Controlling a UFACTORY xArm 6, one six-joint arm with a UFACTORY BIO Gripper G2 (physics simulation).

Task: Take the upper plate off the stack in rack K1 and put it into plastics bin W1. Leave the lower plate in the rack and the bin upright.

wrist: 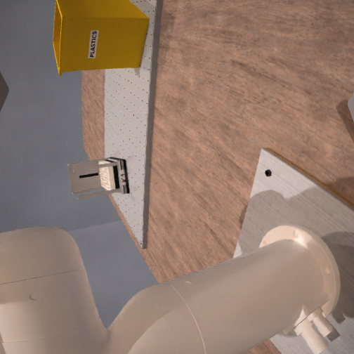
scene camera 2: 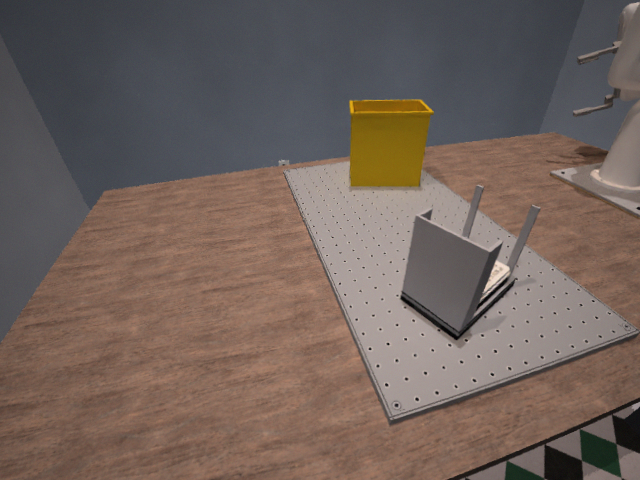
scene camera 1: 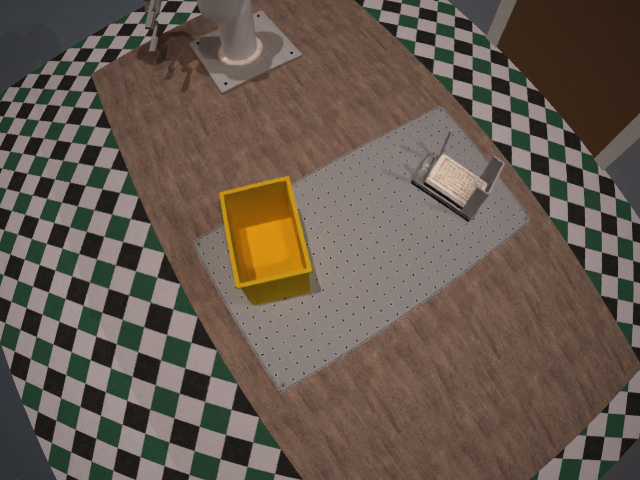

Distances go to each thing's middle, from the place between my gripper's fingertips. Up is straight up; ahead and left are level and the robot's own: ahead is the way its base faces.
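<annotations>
The yellow plastics bin W1 [scene camera 1: 269, 257] is 10 cm below my hand, 10 cm to the left of it and 58 cm ahead of it. Going by their middles, the yellow plastics bin W1 is the nearest to my hand of the things named here. There's a cream plate [scene camera 1: 448, 177] too, and that's 53 cm to the left of my hand, 15 cm below it and 58 cm ahead of it.
</annotations>
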